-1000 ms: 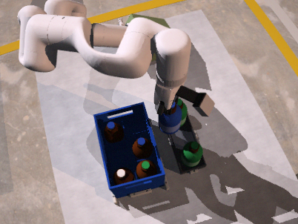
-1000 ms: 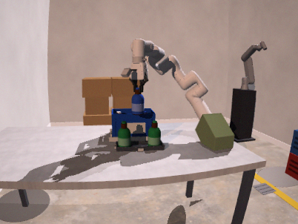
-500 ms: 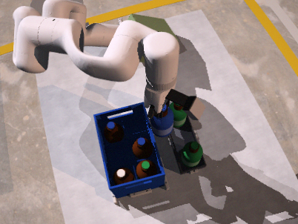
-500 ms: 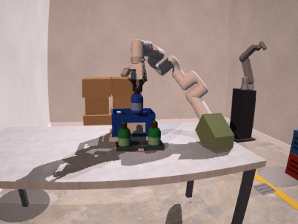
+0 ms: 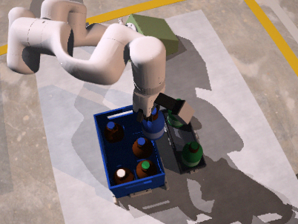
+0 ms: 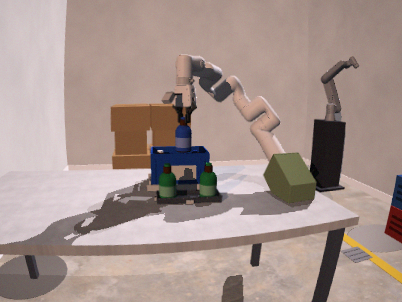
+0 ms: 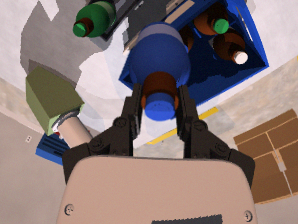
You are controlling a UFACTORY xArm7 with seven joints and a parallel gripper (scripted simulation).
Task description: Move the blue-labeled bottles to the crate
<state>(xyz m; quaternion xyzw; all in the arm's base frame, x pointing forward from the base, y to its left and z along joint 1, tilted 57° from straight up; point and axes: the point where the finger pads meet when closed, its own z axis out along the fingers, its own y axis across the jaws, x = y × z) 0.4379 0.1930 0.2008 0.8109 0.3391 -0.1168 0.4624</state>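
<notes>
Now: hand 70 mm above the blue-labeled bottle. From my hand the other things lie so: black tray (320 mm below, 120 mm to the left); blue crate (250 mm below, 90 mm to the right, 10 mm ahead).
</notes>
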